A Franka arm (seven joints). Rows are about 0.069 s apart.
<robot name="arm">
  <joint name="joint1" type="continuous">
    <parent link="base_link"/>
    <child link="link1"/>
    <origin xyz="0 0 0.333" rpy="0 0 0"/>
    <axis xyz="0 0 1"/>
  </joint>
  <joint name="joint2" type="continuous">
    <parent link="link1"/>
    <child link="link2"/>
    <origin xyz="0 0 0" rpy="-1.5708 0 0"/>
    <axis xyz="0 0 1"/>
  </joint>
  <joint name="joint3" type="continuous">
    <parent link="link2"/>
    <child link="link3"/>
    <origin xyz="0 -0.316 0" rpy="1.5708 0 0"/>
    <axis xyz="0 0 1"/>
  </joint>
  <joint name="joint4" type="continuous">
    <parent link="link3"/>
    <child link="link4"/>
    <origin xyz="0.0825 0 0" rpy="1.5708 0 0"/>
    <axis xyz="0 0 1"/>
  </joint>
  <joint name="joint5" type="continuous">
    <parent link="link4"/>
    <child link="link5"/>
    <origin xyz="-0.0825 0.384 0" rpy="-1.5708 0 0"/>
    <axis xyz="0 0 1"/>
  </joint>
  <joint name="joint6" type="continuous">
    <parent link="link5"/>
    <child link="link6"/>
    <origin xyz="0 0 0" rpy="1.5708 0 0"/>
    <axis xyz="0 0 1"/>
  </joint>
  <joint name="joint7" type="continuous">
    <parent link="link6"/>
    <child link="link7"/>
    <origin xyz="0.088 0 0" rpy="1.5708 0 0"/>
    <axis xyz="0 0 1"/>
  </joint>
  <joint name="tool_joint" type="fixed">
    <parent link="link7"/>
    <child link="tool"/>
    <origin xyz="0 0 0.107" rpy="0 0 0"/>
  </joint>
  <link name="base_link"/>
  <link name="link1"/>
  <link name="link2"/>
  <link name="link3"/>
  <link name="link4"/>
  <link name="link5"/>
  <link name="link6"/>
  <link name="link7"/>
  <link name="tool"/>
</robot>
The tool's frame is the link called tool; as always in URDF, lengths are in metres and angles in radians. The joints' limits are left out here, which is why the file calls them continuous.
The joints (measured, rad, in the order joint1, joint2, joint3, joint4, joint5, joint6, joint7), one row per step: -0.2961 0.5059 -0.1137 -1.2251 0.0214 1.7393 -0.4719; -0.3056 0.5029 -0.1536 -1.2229 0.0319 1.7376 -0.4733; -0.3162 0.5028 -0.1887 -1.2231 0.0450 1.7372 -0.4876; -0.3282 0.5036 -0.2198 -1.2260 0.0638 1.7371 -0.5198; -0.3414 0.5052 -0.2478 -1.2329 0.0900 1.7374 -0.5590; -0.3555 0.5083 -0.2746 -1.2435 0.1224 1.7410 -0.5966; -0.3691 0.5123 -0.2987 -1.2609 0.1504 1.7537 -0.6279; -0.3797 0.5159 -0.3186 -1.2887 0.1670 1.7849 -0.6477; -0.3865 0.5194 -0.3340 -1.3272 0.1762 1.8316 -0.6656; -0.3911 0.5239 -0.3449 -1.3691 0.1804 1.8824 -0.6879; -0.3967 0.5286 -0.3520 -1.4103 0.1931 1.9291 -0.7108; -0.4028 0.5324 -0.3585 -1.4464 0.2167 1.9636 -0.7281; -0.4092 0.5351 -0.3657 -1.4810 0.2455 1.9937 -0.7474; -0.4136 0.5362 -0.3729 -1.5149 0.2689 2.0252 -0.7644; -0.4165 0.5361 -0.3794 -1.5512 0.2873 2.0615 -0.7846; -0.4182 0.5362 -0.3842 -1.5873 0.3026 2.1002 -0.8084; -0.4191 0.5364 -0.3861 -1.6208 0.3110 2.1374 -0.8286
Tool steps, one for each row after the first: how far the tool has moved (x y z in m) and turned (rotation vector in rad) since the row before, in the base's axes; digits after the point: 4 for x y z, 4 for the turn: -0.0114 -0.0250 0.0043 -0.0101 -0.0019 -0.0446; -0.0111 -0.0228 0.0014 -0.0043 0.0004 -0.0290; -0.0112 -0.0209 -0.0004 0.0038 0.0005 -0.0101; -0.0113 -0.0193 -0.0029 0.0133 -0.0006 -0.0032; -0.0115 -0.0188 -0.0052 0.0191 -0.0040 -0.0063; -0.0113 -0.0180 -0.0082 0.0149 -0.0045 -0.0105; -0.0100 -0.0161 -0.0114 0.0018 -0.0057 -0.0157; -0.0085 -0.0131 -0.0153 -0.0060 -0.0054 -0.0108; -0.0074 -0.0101 -0.0175 -0.0085 -0.0021 -0.0001; -0.0072 -0.0079 -0.0178 0.0009 -0.0052 -0.0001; -0.0076 -0.0063 -0.0158 0.0127 -0.0082 -0.0095; -0.0085 -0.0060 -0.0145 0.0163 -0.0105 -0.0115; -0.0083 -0.0050 -0.0129 0.0097 -0.0097 -0.0110; -0.0083 -0.0041 -0.0127 0.0034 -0.0088 -0.0055; -0.0076 -0.0028 -0.0126 -0.0007 -0.0081 0.0012; -0.0063 -0.0012 -0.0118 -0.0043 -0.0043 0.0043
